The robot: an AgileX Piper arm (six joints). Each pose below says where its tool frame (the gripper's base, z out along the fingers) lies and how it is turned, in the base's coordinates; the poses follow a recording.
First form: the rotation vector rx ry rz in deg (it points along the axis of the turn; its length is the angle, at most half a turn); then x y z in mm.
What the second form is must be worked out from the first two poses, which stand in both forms.
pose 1, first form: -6.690 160.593 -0.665 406.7 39.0 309.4
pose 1, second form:
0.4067 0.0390 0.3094
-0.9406 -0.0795 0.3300
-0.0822 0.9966 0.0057
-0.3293 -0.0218 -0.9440

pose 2, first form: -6.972 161.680 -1.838 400.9 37.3 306.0
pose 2, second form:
0.4009 0.0373 0.3060
-0.9466 -0.0804 0.3123
-0.0875 0.9961 -0.0087
-0.3104 -0.0356 -0.9499

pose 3, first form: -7.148 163.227 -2.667 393.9 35.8 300.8
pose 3, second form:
0.3939 0.0358 0.3008
-0.9546 -0.0809 0.2867
-0.0902 0.9957 -0.0194
-0.2839 -0.0444 -0.9578

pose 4, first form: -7.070 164.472 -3.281 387.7 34.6 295.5
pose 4, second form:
0.3877 0.0346 0.2955
-0.9607 -0.0790 0.2660
-0.0895 0.9956 -0.0277
-0.2626 -0.0505 -0.9636

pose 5, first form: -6.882 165.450 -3.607 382.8 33.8 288.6
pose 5, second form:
0.3828 0.0338 0.2886
-0.9653 -0.0763 0.2497
-0.0871 0.9957 -0.0325
-0.2461 -0.0531 -0.9678

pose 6, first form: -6.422 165.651 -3.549 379.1 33.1 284.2
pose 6, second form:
0.3791 0.0331 0.2842
-0.9665 -0.0710 0.2465
-0.0815 0.9961 -0.0326
-0.2432 -0.0516 -0.9686

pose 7, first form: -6.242 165.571 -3.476 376.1 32.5 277.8
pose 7, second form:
0.3761 0.0325 0.2778
-0.9663 -0.0689 0.2479
-0.0793 0.9963 -0.0320
-0.2448 -0.0506 -0.9683

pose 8, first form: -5.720 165.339 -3.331 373.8 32.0 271.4
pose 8, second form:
0.3738 0.0320 0.2714
-0.9657 -0.0629 0.2520
-0.0730 0.9969 -0.0309
-0.2493 -0.0483 -0.9672

